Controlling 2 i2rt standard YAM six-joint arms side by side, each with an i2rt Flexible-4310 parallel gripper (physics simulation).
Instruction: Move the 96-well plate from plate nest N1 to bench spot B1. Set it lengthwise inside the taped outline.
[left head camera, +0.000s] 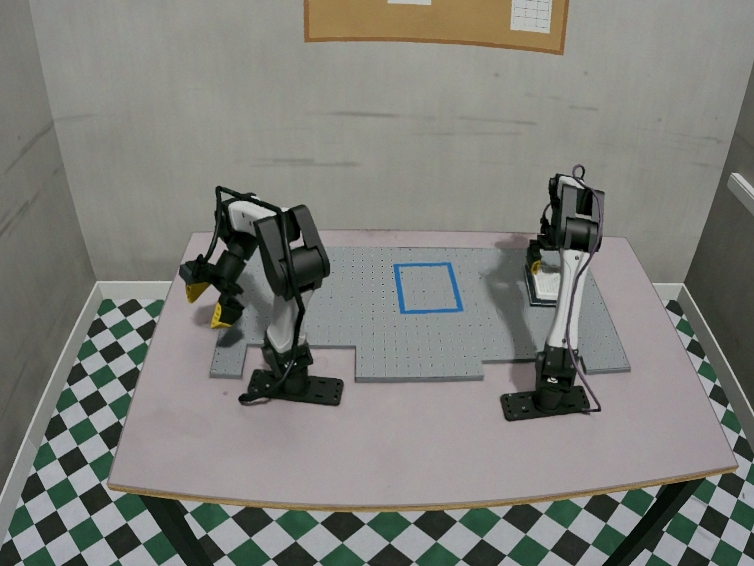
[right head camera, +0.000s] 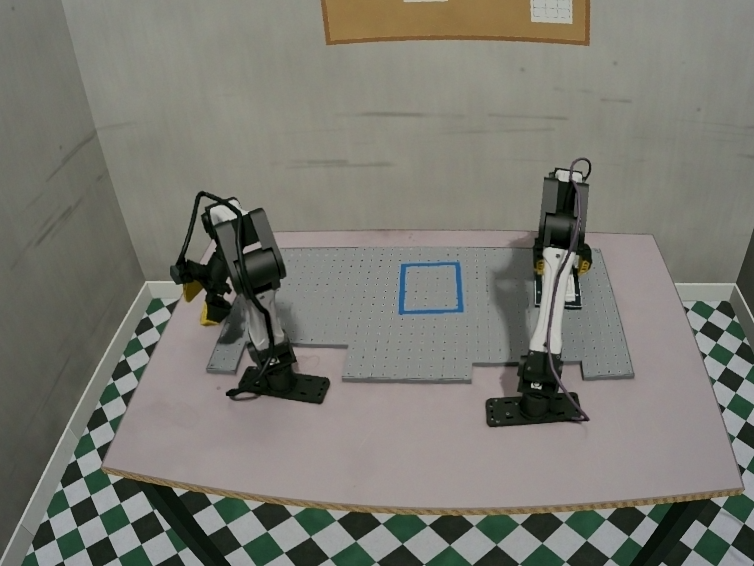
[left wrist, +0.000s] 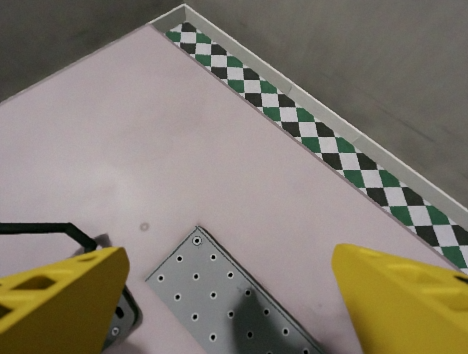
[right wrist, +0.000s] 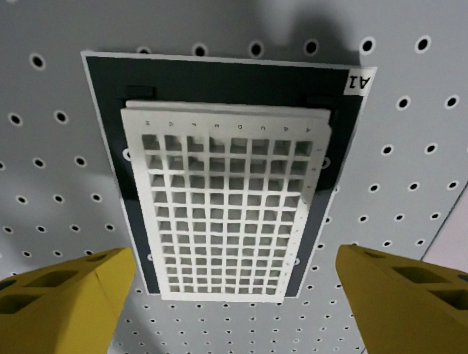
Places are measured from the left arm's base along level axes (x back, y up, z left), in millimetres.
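Pixels of known places: left gripper, fingertip midpoint: (left head camera: 201, 315) (right head camera: 194, 313) (left wrist: 231, 254); right gripper, fingertip midpoint: (left head camera: 552, 274) (right wrist: 234, 256); left arm's base, link origin: (left head camera: 295, 388) (right head camera: 283, 386); right arm's base, link origin: (left head camera: 545, 404) (right head camera: 534, 411).
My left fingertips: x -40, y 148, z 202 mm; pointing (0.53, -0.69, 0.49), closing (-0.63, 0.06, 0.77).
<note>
Ahead of a thing's pixels: the offset from my left fingertips to its top centre. "pt": to the spot under its first point. Level surfaces: height alone.
The white 96-well plate @[dx -359, dy -109, dz -781 mm] (left head camera: 546, 285) (right head camera: 570, 291) (right wrist: 225, 190) sits in the dark nest @[dx -359, dy -119, dz -781 mm] (left head camera: 542, 302) (right wrist: 225, 80) at the right of the pegboard, its long side running front to back. The arm partly hides it in both head views. My right gripper (right head camera: 562, 265) (right wrist: 234, 256) is open above the plate, with a finger out beyond each long side and neither touching it. My left gripper (left head camera: 207, 309) (right head camera: 197, 308) (left wrist: 231, 254) is open and empty above the table's left side. The blue taped outline @[pt dx -230, dy -135, dz -475 mm] (left head camera: 431, 311) (right head camera: 431, 312) lies on the middle of the pegboard with no plate inside.
The grey pegboard @[dy -135 mm] (left head camera: 420, 359) (right head camera: 408, 359) (left wrist: 213, 295) covers the back and middle of the pink table @[dy -148 mm] (left head camera: 420, 438) (right head camera: 395, 438). The two black arm bases (left head camera: 322, 391) (left head camera: 517, 406) stand near its front edge. A grey wall rises behind the table.
</note>
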